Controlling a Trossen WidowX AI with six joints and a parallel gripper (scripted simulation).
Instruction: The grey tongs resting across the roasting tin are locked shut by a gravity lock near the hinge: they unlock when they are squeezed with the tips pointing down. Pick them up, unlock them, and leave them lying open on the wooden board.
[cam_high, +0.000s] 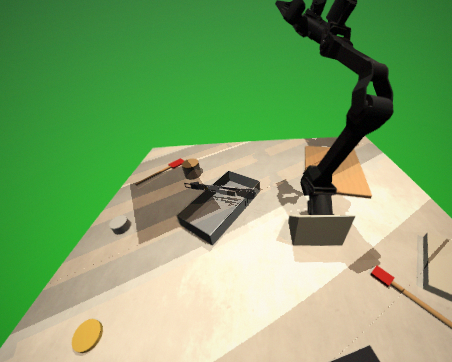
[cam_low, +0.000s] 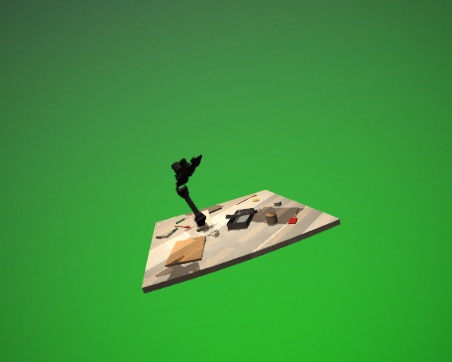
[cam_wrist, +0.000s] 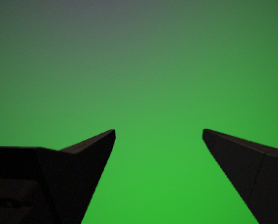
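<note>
The roasting tin is 57 cm below my gripper tip, 35 cm to the left of it and 19 cm ahead of it. Also, from my gripper tip: wooden board (59 cm below, 25 cm behind, 6 cm to the left); then white puck (58 cm below, 55 cm ahead, 50 cm to the left); then red-headed spatula (59 cm below, 56 cm ahead, 12 cm to the left).
</note>
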